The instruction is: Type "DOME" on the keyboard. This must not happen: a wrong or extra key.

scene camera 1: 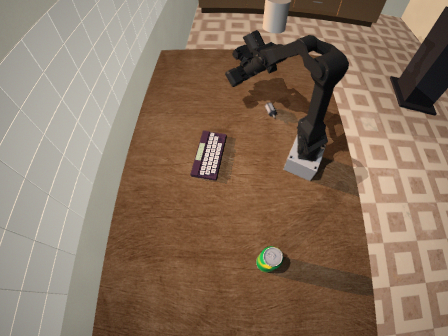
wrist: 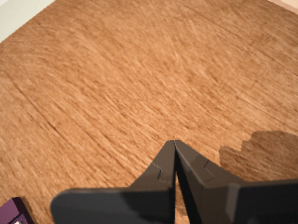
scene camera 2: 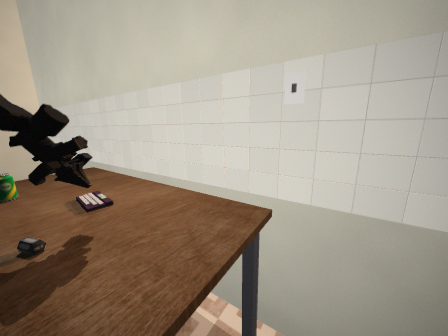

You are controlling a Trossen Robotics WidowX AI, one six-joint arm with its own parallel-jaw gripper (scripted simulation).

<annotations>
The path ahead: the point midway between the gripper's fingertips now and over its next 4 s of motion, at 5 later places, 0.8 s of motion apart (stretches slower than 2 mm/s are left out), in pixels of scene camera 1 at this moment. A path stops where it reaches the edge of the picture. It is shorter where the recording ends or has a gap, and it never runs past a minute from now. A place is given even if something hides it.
My gripper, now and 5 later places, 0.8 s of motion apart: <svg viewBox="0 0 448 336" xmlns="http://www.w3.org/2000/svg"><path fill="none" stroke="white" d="M238 75L206 138L211 152L215 134L221 143L216 160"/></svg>
</annotations>
